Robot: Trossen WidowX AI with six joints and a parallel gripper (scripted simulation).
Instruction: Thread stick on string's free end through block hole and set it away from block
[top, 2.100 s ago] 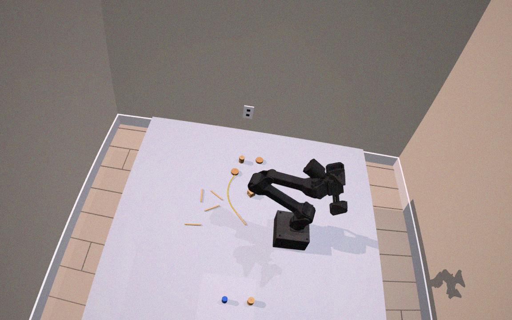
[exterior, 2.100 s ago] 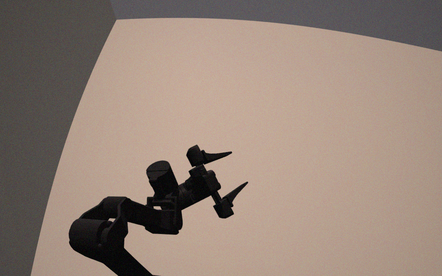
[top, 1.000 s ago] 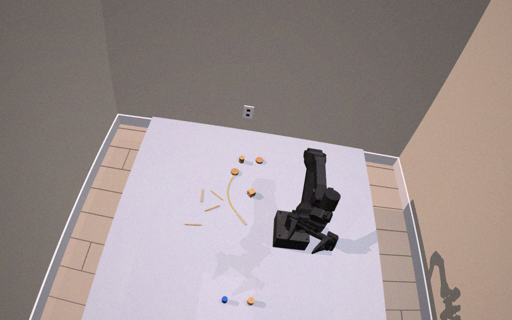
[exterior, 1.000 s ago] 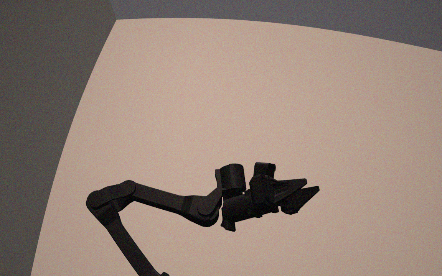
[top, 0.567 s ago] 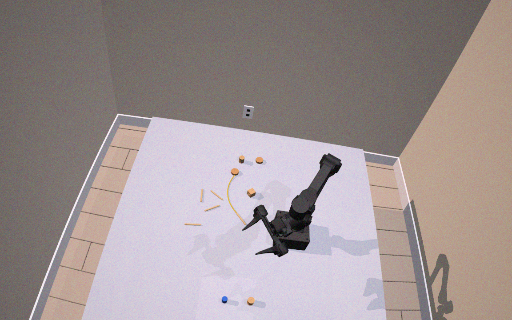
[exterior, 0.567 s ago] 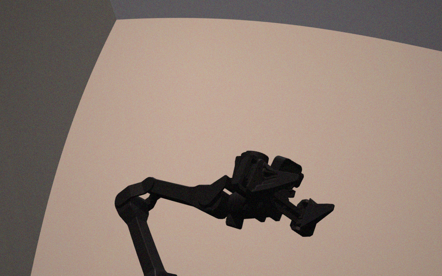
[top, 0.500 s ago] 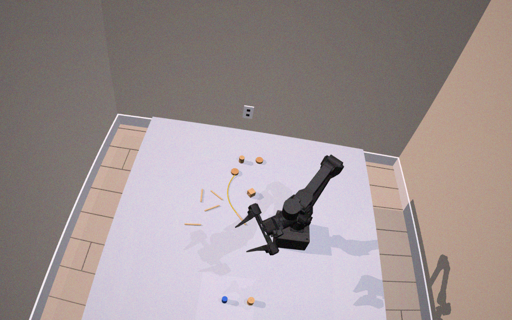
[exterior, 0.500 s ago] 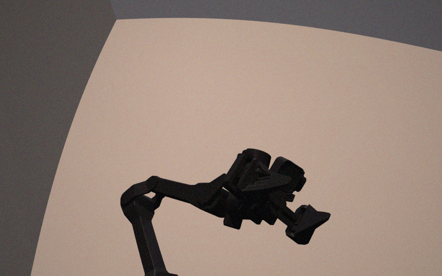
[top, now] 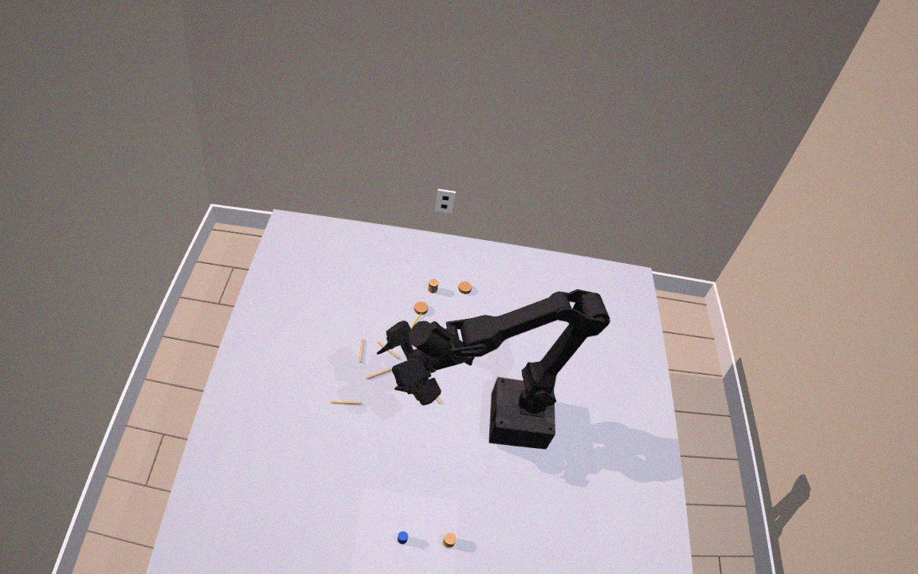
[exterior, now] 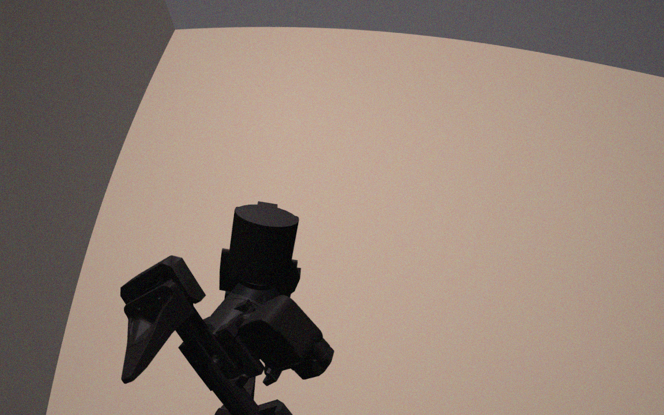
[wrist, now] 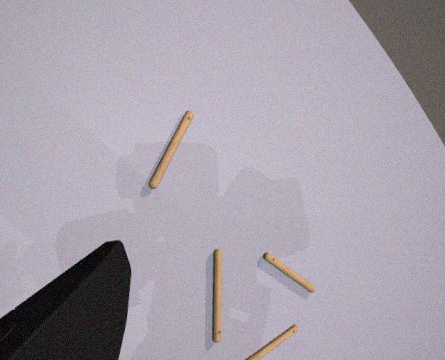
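Now: gripper tip 230 mm to the left of the wooden block, 190 mm above it and 150 mm past it. Round my gripper tip: thin wooden stick (200 mm below, 110 mm behind, 90 mm to the right); blue peg (330 mm to the left, 190 mm below, 90 mm behind); round wooden button (360 mm to the right, 200 mm below, 50 mm behind).
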